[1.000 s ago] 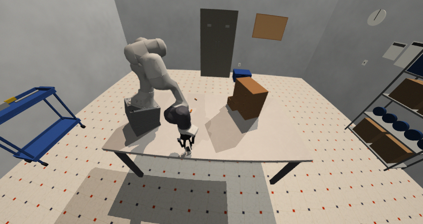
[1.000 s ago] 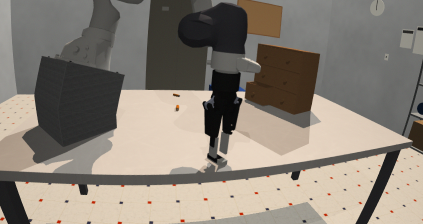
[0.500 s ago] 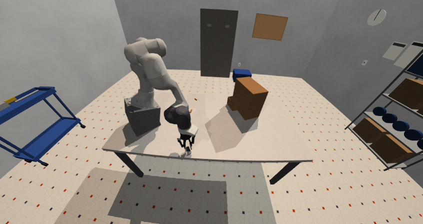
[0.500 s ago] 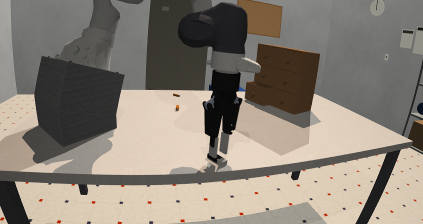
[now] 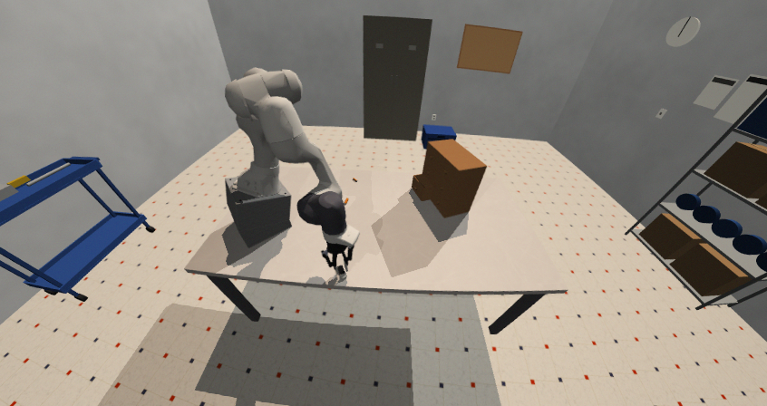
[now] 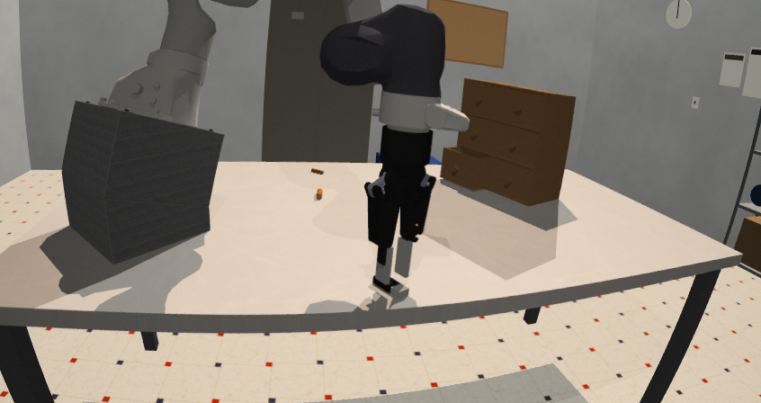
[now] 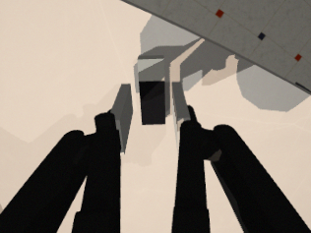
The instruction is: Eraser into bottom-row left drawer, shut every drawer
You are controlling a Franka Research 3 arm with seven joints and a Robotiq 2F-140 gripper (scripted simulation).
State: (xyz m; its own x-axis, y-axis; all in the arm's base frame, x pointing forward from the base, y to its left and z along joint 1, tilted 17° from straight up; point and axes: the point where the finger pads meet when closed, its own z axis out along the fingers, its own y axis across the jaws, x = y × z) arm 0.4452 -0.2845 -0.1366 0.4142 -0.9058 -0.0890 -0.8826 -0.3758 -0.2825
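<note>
My gripper is now 50 mm above the eraser.
</note>
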